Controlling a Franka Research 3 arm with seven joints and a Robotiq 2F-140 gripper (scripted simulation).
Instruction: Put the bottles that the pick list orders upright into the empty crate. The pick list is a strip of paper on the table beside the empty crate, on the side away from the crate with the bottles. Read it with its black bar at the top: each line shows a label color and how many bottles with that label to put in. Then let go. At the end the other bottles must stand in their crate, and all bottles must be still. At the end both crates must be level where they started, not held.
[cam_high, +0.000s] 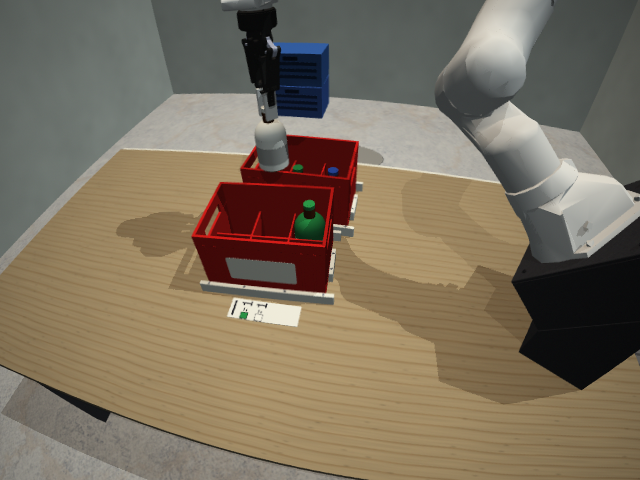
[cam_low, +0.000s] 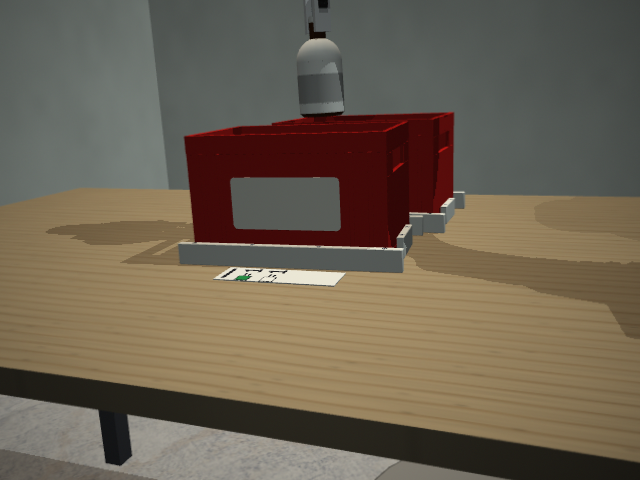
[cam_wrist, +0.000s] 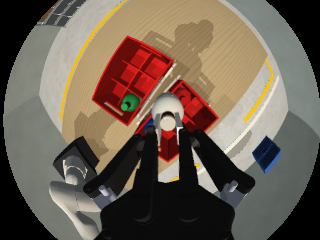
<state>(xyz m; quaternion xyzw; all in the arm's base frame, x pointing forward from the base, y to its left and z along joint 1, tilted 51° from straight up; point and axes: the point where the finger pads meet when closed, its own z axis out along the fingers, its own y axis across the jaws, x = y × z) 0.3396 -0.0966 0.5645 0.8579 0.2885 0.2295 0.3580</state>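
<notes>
Right now my hand is 80 mm above the white-label bottle. Also, from my hand: blue-capped bottle: 140 mm behind, 20 mm to the left, 260 mm below; pick list: 70 mm ahead, 290 mm to the left, 350 mm below; red-capped bottle: 20 mm ahead, 50 mm to the right, 260 mm below.
</notes>
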